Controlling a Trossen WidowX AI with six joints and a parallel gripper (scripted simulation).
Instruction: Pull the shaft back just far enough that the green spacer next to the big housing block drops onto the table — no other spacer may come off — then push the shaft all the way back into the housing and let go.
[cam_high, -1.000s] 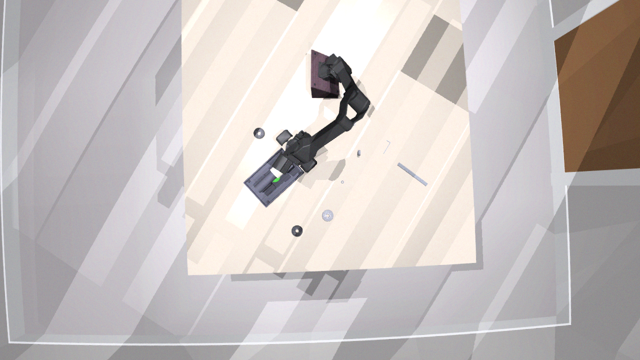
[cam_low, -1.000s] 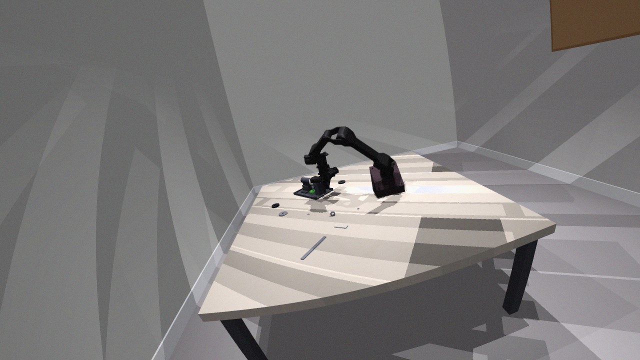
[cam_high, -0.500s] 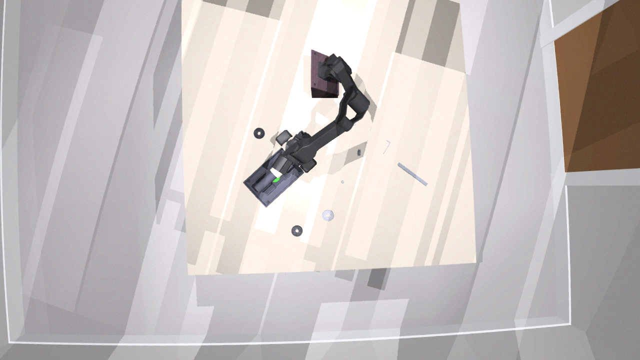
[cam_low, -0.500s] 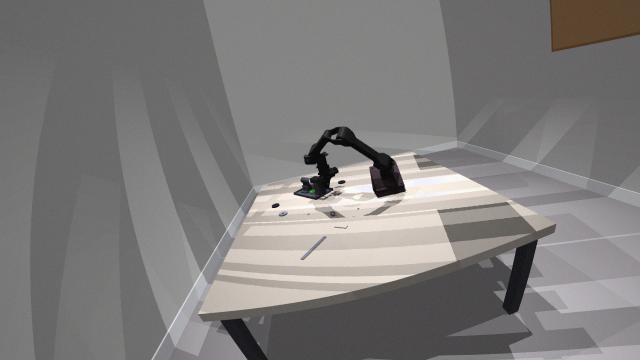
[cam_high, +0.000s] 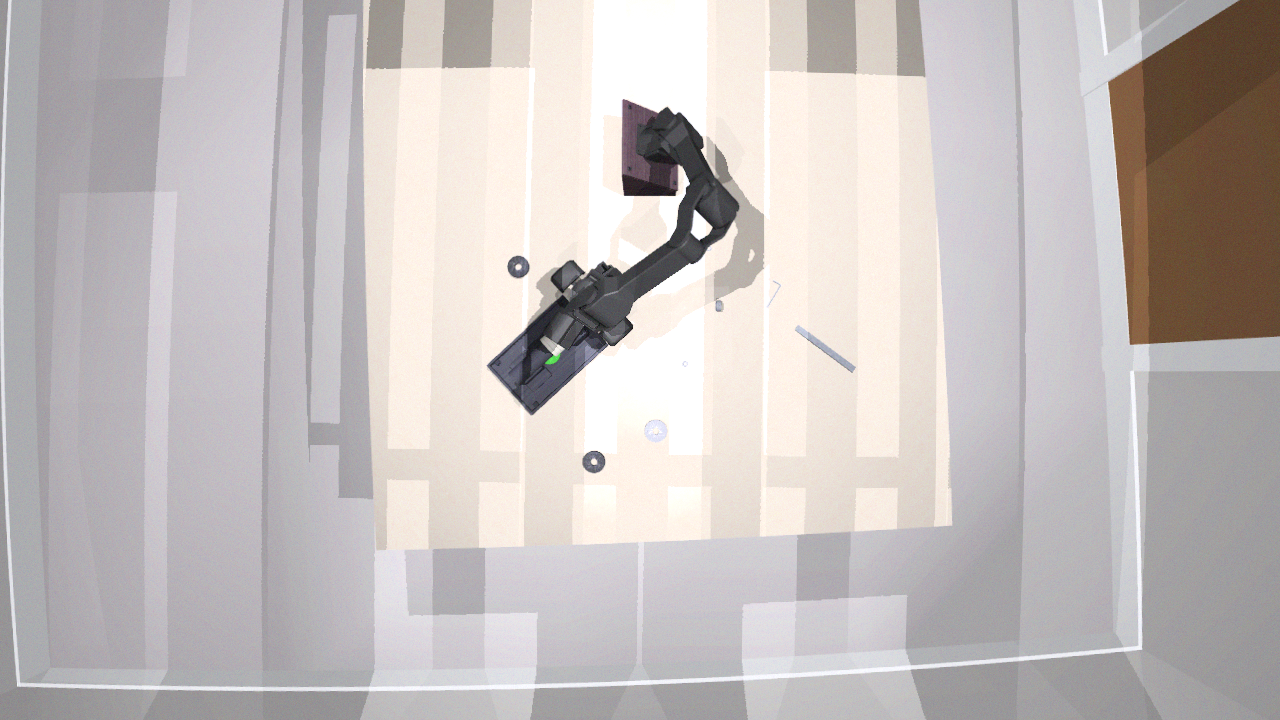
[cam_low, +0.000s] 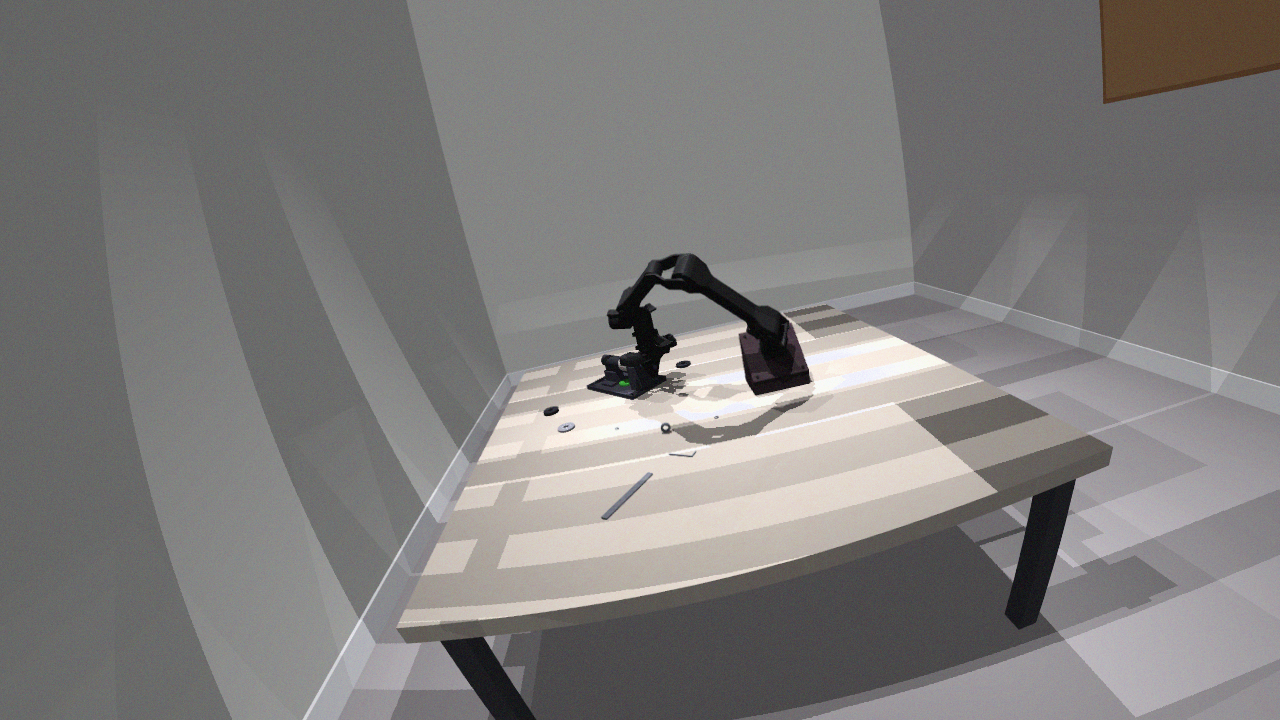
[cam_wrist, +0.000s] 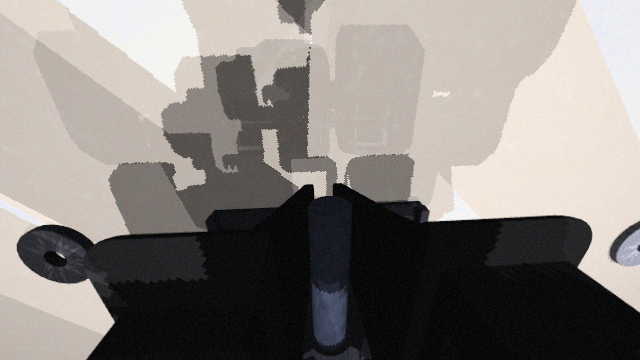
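The grey shaft is 50 mm to the right of my gripper tip, 50 mm ahead of it and 30 mm above it. Round my gripper tip: green spacer: 100 mm to the right, 100 mm ahead, 40 mm below; then grey metal bar: 510 mm to the left, 60 mm ahead, 40 mm below; then white spacer: 80 mm to the right, 80 mm ahead, 30 mm above.
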